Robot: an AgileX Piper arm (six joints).
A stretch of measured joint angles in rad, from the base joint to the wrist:
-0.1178, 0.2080, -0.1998, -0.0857, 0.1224, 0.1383
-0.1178, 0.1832, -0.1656, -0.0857, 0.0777, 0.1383
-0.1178, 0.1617, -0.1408, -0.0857, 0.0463, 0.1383
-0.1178, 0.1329, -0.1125, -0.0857, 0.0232, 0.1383
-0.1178, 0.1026, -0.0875, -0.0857, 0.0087, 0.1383
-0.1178, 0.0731, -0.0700, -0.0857, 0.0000, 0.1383
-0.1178, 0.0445, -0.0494, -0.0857, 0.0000, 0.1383
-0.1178, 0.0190, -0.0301, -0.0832, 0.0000, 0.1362
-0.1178, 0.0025, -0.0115, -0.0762, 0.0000, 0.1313
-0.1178, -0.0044, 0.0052, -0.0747, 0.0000, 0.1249
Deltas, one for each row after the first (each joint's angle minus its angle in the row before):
0.0000, -0.0248, 0.0342, 0.0000, -0.0447, 0.0000
0.0000, -0.0215, 0.0248, 0.0000, -0.0314, 0.0000
0.0000, -0.0288, 0.0283, 0.0000, -0.0231, 0.0000
0.0000, -0.0303, 0.0250, 0.0000, -0.0145, 0.0000
0.0000, -0.0295, 0.0175, 0.0000, -0.0087, 0.0000
0.0000, -0.0286, 0.0206, 0.0000, 0.0000, 0.0000
0.0000, -0.0255, 0.0193, 0.0025, 0.0000, -0.0021
0.0000, -0.0165, 0.0186, 0.0070, 0.0000, -0.0049
0.0000, -0.0069, 0.0167, 0.0015, 0.0000, -0.0064

